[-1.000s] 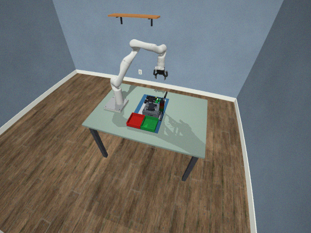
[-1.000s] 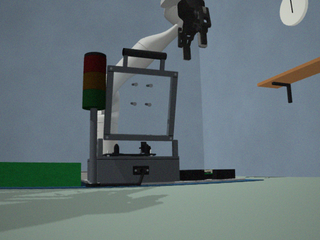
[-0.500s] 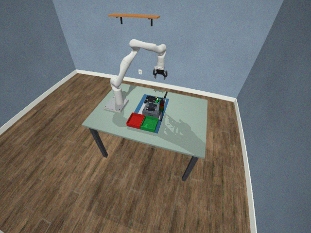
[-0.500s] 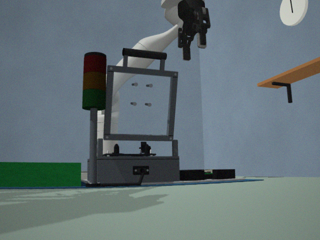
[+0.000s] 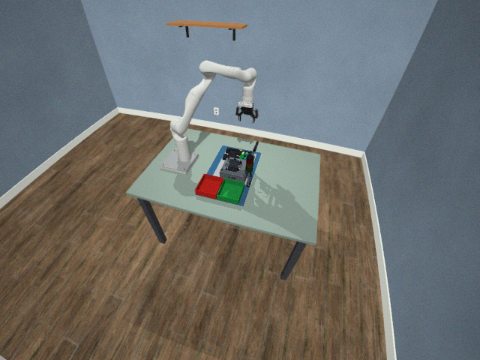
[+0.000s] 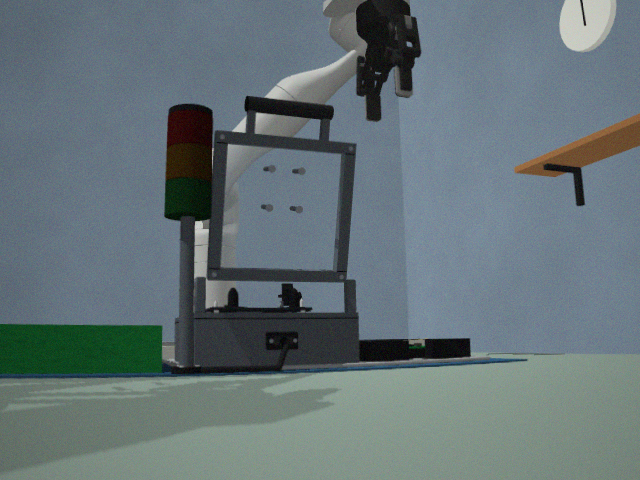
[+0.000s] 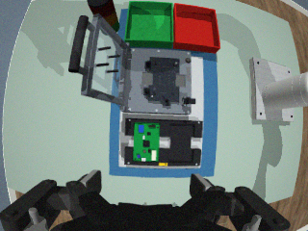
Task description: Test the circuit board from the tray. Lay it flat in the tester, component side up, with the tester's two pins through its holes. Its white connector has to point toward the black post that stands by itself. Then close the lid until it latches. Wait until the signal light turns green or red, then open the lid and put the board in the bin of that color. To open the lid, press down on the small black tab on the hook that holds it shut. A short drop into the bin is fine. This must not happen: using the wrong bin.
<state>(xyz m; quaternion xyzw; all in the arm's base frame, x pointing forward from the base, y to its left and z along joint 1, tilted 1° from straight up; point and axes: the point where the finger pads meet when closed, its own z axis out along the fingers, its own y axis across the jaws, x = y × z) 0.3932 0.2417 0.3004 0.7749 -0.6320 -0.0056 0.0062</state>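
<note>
My gripper is now 31 cm above the green circuit board. The rest, counted from my hand: red bin (7 cm behind, 39 cm to the right, 32 cm below); green bin (8 cm ahead, 36 cm to the right, 32 cm below); clear lid (12 cm ahead, 15 cm to the right, 15 cm below).
</note>
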